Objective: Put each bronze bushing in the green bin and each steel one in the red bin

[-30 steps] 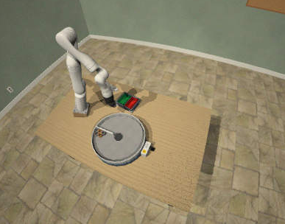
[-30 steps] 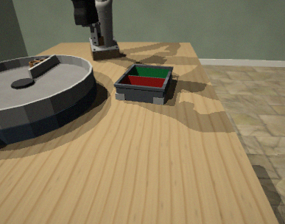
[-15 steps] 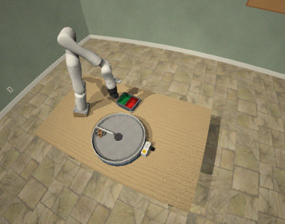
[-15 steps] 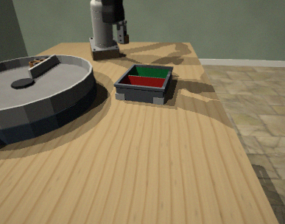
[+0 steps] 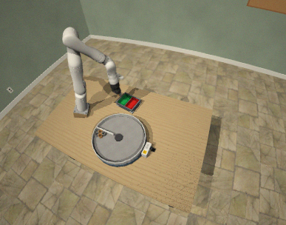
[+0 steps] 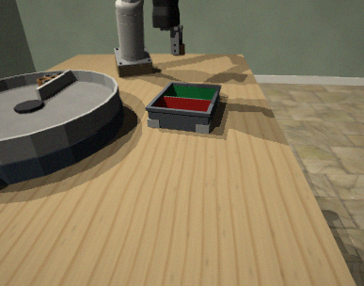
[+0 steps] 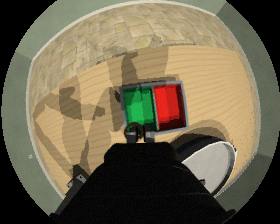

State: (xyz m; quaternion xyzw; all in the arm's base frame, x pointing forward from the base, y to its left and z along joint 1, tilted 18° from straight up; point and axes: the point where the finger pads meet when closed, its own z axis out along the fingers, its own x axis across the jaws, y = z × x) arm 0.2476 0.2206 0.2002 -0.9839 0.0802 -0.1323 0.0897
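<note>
Right now my hand is 5 cm short of the bin, 4 cm to the right of it and 13 cm above it. From my hand the other things lie so: grey turntable: 19 cm ahead, 31 cm to the right, 11 cm below.
</note>
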